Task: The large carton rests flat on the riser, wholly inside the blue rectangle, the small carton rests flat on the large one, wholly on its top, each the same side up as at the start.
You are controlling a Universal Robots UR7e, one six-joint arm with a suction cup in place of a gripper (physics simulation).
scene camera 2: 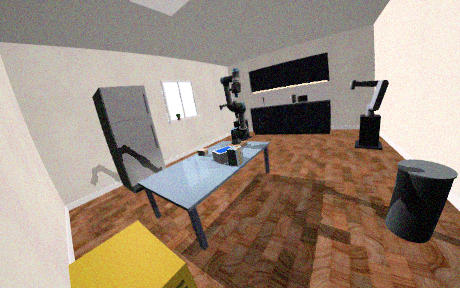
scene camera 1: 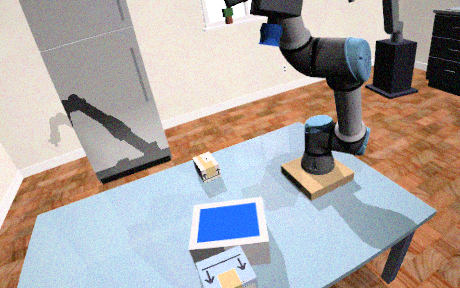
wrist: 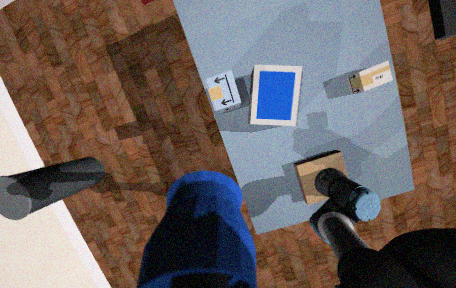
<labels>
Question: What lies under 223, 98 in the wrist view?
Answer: A large carton.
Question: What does the small carton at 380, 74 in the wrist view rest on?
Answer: The table.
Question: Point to my suction cup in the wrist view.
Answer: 203, 230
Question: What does my suction cup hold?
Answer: Nothing.
</labels>
